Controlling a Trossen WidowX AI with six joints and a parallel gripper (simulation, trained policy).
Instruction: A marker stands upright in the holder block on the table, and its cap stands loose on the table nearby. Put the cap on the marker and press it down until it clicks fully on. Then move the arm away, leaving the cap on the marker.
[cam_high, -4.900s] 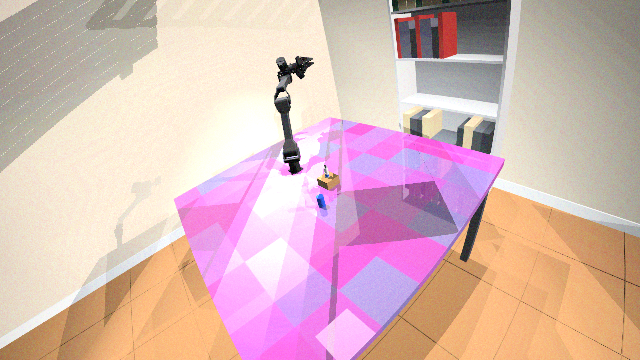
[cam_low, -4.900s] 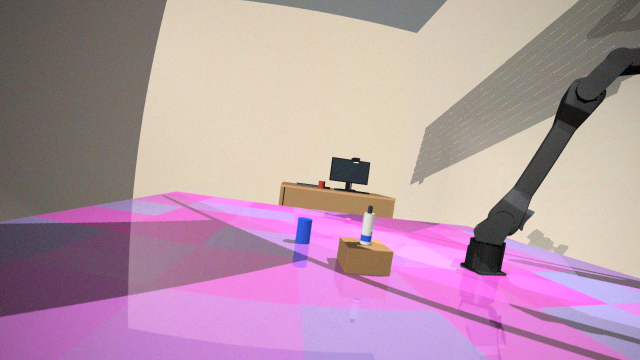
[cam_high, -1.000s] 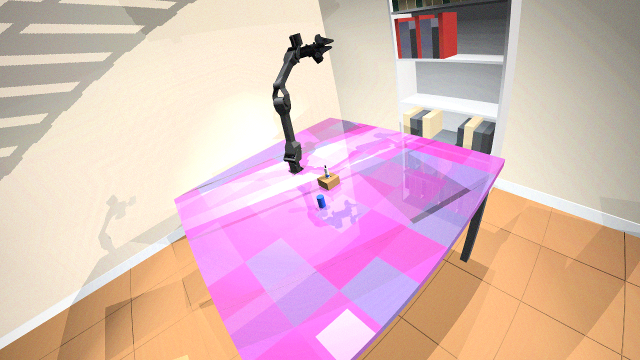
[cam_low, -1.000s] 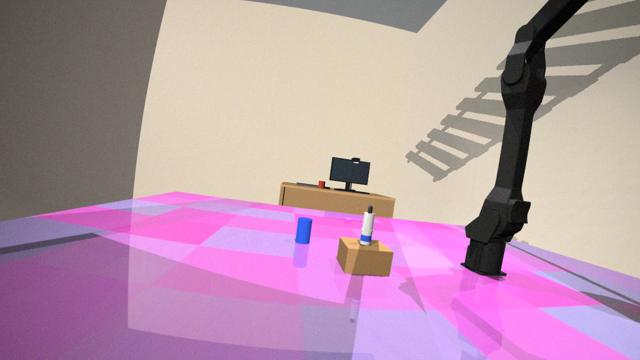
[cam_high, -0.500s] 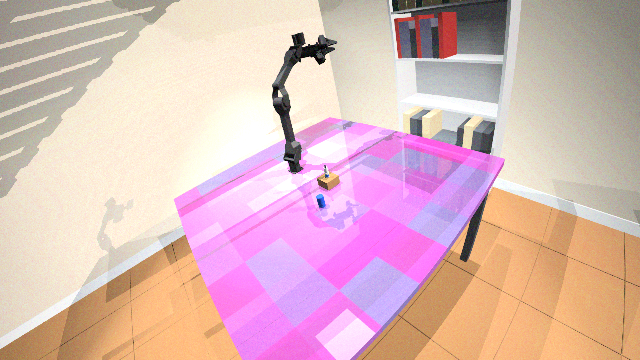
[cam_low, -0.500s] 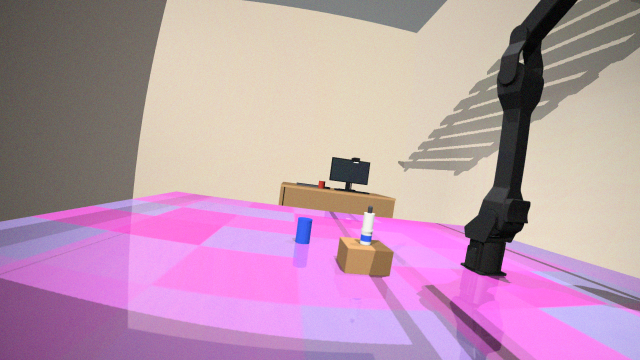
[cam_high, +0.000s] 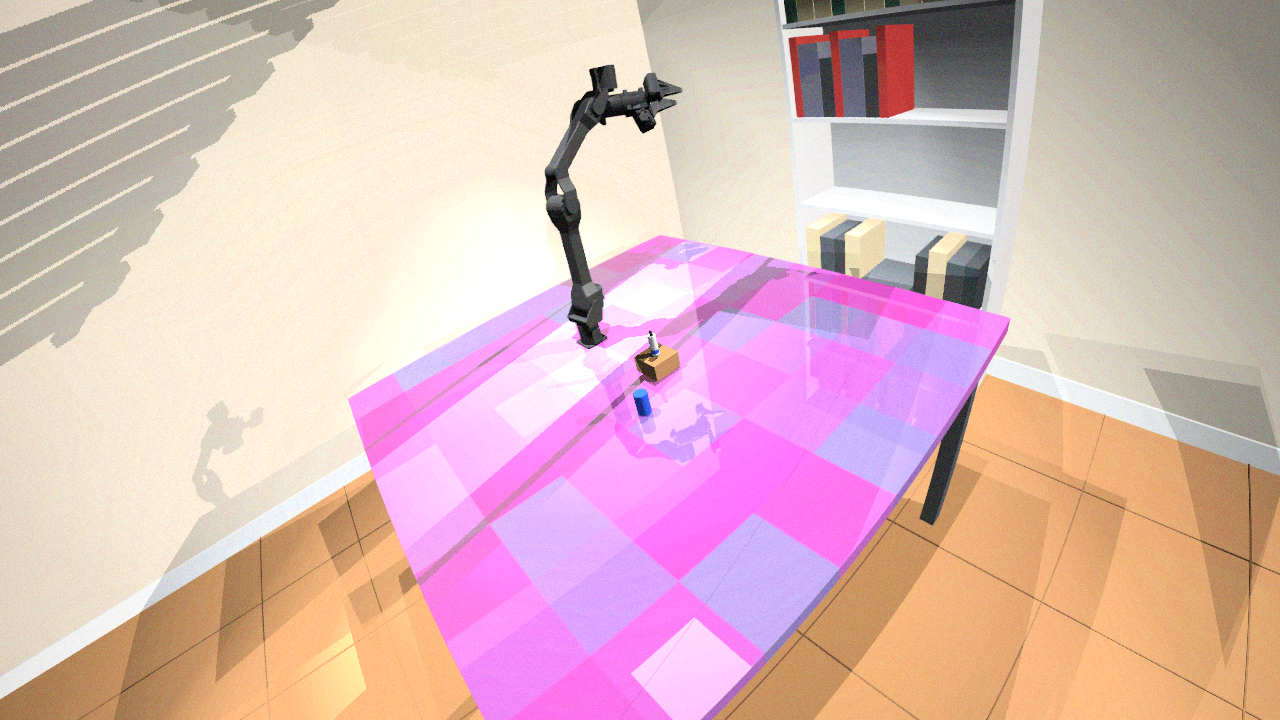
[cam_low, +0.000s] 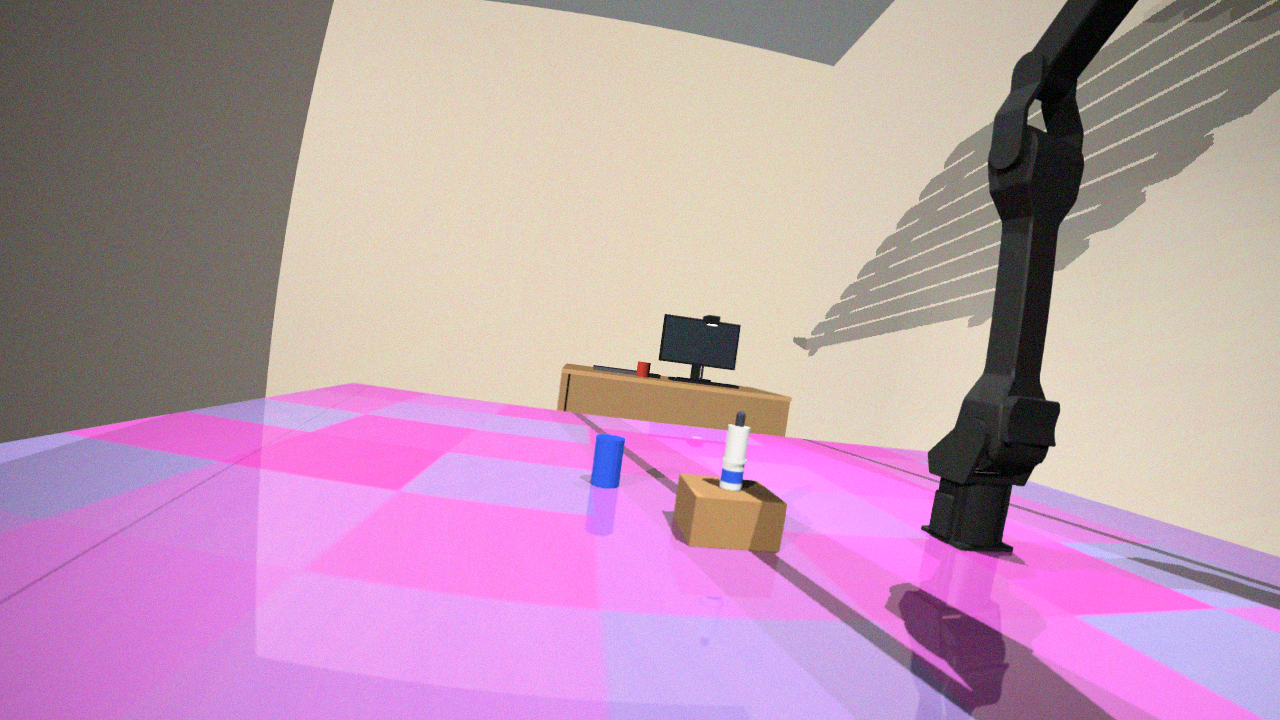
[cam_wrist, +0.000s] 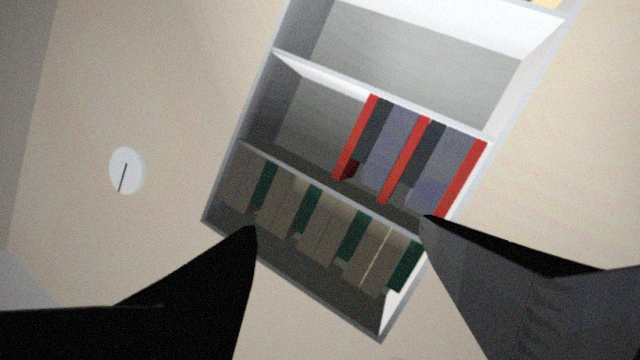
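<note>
Now: gripper tip 290 mm short of the blue cap, 510 mm to the left of it and 530 mm above it. From my gripper tip the other things lie so: tan holder block: 200 mm ahead, 390 mm to the right, 530 mm below.
</note>
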